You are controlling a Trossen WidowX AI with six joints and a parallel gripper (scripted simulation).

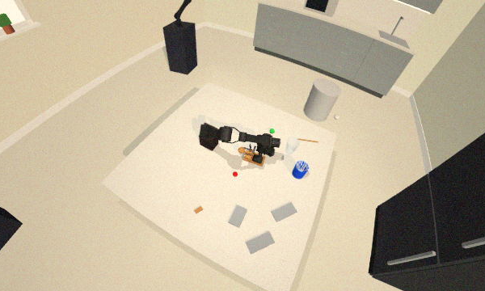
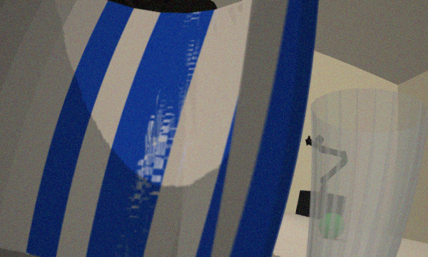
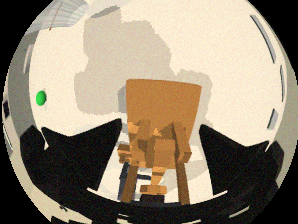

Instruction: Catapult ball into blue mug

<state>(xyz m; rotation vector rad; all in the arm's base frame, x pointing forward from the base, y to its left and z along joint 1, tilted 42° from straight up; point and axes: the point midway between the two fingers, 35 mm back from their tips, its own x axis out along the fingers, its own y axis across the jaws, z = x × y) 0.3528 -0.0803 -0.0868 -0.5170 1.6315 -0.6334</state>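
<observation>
Now: the red ball 11 cm behind my gripper tip, 17 cm to the right of it and 2 cm below it. The rest, counted from my gripper tip: clear glass: 20 cm ahead, 16 cm to the left; then blue striped mug: 29 cm ahead, 1 cm to the right; then wooden catapult: 6 cm behind, 2 cm to the left, 2 cm above.
</observation>
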